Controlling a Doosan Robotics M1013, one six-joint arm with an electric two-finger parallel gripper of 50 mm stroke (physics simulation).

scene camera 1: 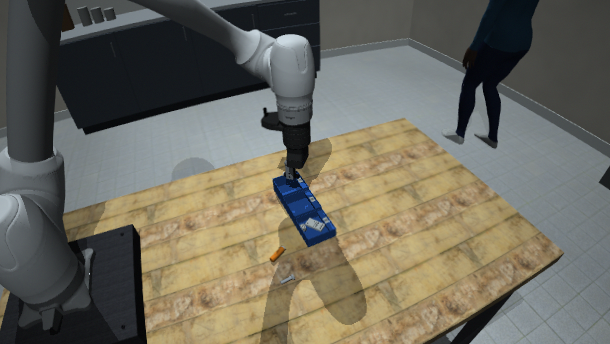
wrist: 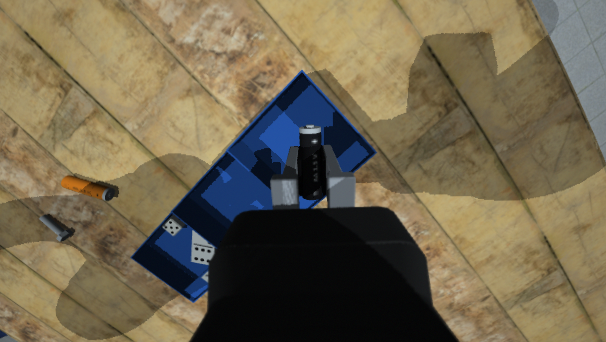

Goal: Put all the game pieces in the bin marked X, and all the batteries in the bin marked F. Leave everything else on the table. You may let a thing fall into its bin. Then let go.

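Frame: origin at the arm's base, x left, y ahead, z down, level; metres.
Seen in the pictures: gripper, fingertip midpoint: [scene camera 1: 291, 176] [wrist: 310, 160]; arm's base, link origin: [scene camera 1: 60, 287].
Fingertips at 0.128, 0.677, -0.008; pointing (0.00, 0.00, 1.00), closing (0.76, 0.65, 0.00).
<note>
Pixels of each thing's middle, then the offset from my fingertips to it, as dx, dy, dz. "pt": a spot on its surface instead.
- black AA battery, body centre: [wrist: 311, 162] +0.000, +0.000, -0.005
- blue three-part tray, surface spot: [wrist: 155, 266] [scene camera 1: 316, 237] pt -0.213, -0.017, +0.041
- orange battery, body centre: [wrist: 89, 188] [scene camera 1: 277, 253] -0.205, -0.125, +0.058
- white domino, body centre: [wrist: 204, 243] [scene camera 1: 315, 224] -0.159, +0.003, +0.055
- white die, body centre: [wrist: 175, 223] [scene camera 1: 302, 228] -0.159, -0.035, +0.051
- grey bolt, body centre: [wrist: 54, 227] [scene camera 1: 287, 279] -0.286, -0.131, +0.060
- middle compartment, body centre: [wrist: 239, 205] [scene camera 1: 302, 205] -0.088, -0.004, +0.042
My gripper [scene camera 1: 290, 175] [wrist: 310, 160] is shut on a black AA battery [wrist: 311, 172]. It holds the battery above the far end compartment, bin F [scene camera 1: 287, 188] [wrist: 312, 107], of the blue three-part tray [scene camera 1: 320, 239] [wrist: 155, 266]. The arm hides F's label in the wrist view. An orange battery [scene camera 1: 277, 254] [wrist: 86, 188] lies on the table off the tray's near end. A white domino [scene camera 1: 315, 224] [wrist: 202, 251] and a white die [scene camera 1: 303, 227] [wrist: 172, 226] lie in the near end compartment, bin X. The label letters are too small to read in the scene view.
A grey bolt [scene camera 1: 287, 279] [wrist: 56, 227] lies on the table beyond the orange battery. The middle compartment [scene camera 1: 299, 204] [wrist: 232, 186] lies between the two end bins. The robot's black base plate [scene camera 1: 117, 280] is at the left. A person [scene camera 1: 500, 55] stands beyond the table's far right side.
</note>
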